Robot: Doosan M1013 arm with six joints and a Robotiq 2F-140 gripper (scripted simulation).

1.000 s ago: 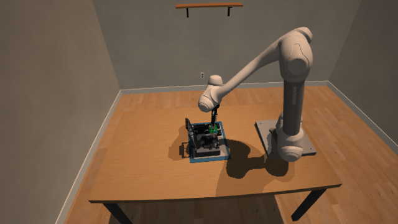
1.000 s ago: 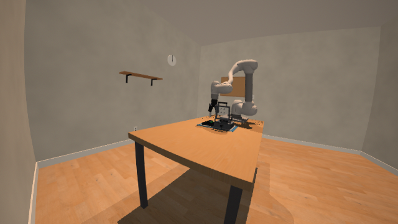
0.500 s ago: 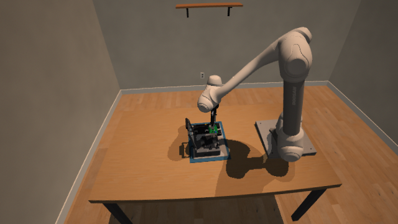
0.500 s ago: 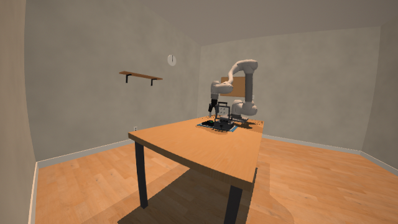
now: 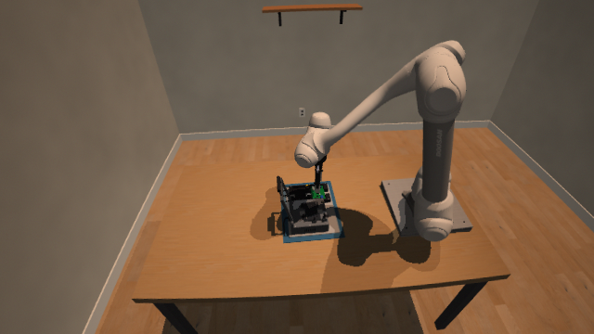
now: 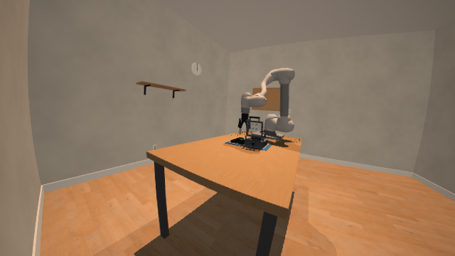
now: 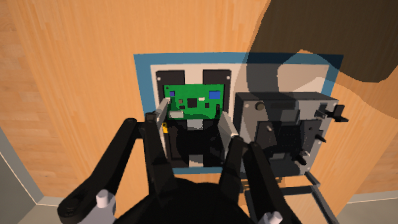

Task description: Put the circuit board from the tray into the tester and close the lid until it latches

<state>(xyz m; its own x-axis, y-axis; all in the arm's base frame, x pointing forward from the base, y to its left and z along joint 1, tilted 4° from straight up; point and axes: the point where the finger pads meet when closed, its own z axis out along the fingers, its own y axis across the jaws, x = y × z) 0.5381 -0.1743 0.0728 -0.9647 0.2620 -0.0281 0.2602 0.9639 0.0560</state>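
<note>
My hand is 70 mm above the green circuit board. Also, from my hand: dark block: 230 mm to the left, 10 mm below; tester lid: 190 mm ahead, 170 mm to the left, 90 mm above.
</note>
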